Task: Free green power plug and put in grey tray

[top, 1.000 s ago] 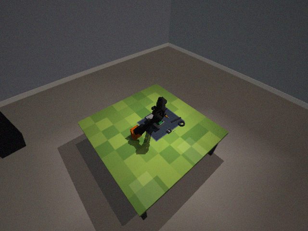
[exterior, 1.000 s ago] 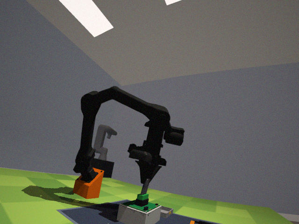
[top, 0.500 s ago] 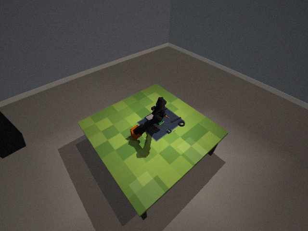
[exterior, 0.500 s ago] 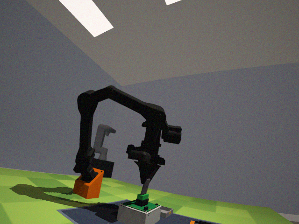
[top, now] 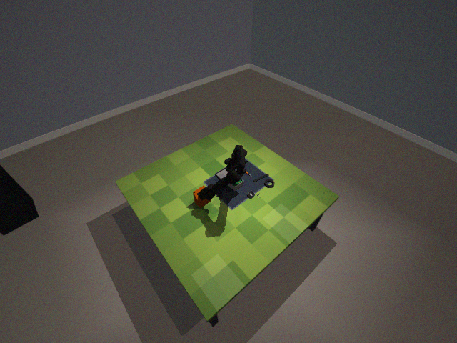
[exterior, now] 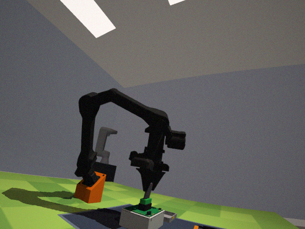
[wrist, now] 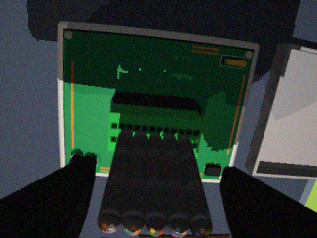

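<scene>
My gripper tip is now 30 mm above the green power plug. Round my gripper tip: dark mat (50 mm ahead, 110 mm below); dark bar (210 mm ahead, 110 mm to the right, 110 mm below).
</scene>
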